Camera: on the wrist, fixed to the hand. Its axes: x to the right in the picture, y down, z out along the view.
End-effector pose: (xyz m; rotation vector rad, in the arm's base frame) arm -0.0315 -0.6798 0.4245 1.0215 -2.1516 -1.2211
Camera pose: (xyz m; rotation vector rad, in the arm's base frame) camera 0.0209 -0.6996 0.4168 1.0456 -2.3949 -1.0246
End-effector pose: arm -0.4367 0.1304 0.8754 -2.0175 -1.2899 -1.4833
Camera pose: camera -0.4893 0.1103 0.8698 -1.9436 -1.3788 -1.2001
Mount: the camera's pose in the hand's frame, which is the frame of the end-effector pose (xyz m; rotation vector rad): -0.0171 -0.0329 -0.0427 0.2300 -0.0685 0.0323
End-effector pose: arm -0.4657 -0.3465 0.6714 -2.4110 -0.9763 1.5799
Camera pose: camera -0.4487 -0.3192 0.7179 -2.2418 -0.7232 1.6926
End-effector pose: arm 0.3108 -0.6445 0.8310 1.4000 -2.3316 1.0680
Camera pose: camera 0.3399 -0.6132 0.8680 1.5034 -2.3469 1.3551
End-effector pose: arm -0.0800 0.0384 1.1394 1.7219 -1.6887 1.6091
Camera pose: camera -0.0702 0.0910 1.1577 1.8837 -1.6230 1.8416
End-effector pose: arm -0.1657 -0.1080 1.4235 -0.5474 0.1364 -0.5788
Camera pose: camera -0.2074 -0.1409 1.4041 -0.3406 0.0131 -0.5354
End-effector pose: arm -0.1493 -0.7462 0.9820 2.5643 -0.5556 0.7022
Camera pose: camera -0.1635 -0.6934 0.9965 2.8073 -0.5687 0.7292
